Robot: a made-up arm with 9 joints.
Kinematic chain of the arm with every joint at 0, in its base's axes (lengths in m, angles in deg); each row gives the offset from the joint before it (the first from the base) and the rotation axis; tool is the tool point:
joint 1: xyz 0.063 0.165 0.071 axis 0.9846 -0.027 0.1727
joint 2: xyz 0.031 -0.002 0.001 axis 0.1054 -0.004 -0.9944
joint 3: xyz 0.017 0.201 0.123 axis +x
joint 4: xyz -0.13 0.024 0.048 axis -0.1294 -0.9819 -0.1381
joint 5: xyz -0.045 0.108 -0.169 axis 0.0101 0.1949 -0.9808
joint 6: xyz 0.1 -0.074 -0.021 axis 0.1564 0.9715 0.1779
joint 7: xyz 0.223 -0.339 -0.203 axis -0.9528 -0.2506 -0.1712
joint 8: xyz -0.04 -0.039 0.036 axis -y
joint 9: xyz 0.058 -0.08 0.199 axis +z
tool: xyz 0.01 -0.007 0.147
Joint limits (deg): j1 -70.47..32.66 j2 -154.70..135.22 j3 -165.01..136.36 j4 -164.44..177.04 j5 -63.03..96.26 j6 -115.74..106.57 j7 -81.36..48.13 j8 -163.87..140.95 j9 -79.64..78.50
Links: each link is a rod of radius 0.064 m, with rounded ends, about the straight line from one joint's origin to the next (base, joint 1, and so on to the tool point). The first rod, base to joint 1, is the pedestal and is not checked.
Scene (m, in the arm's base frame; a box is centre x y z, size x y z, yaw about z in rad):
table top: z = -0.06
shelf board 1: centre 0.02 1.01 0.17 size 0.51 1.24 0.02 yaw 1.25
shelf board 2: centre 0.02 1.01 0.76 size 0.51 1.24 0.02 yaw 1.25
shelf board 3: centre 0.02 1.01 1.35 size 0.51 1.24 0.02 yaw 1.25
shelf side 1: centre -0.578 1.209 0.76 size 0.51 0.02 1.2 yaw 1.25
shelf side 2: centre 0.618 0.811 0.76 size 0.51 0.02 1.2 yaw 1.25
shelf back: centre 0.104 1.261 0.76 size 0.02 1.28 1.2 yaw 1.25
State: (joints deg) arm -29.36 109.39 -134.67 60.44 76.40 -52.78 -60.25 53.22 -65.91
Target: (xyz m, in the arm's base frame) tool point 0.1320 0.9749 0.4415
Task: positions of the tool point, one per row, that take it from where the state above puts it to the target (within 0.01 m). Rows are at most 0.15 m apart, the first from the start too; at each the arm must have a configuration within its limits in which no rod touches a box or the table.
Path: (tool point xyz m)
1: 0.1320 0.9749 0.4416

